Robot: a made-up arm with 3 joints.
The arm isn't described. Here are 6 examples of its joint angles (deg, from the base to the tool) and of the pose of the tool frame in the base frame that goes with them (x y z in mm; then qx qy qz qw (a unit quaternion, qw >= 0)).
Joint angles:
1: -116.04 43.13 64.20
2: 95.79 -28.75 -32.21
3: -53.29 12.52 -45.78
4: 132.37 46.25 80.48
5: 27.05 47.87 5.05
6: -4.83 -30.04 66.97
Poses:
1: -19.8 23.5 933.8 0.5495 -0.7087 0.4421 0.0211
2: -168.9 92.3 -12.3 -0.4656 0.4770 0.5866 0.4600
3: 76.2 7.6 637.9 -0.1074 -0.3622 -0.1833 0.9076
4: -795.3 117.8 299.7 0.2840 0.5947 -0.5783 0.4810
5: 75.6 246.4 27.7 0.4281 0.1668 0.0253 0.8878
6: 232.6 -80.0 -19.4 0.3730 -0.0916 0.0559 0.9216
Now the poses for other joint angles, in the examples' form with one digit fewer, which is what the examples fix.
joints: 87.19 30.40 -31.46
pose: -168 149 -13 -0.132 0.608 0.280 0.731
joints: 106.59 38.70 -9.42
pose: -366 49 17 0.000 0.744 0.111 0.659
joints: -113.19 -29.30 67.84
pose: 144 -347 565 0.390 -0.834 0.016 0.390
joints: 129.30 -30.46 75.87
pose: -442 -395 179 -0.007 0.847 -0.011 0.532
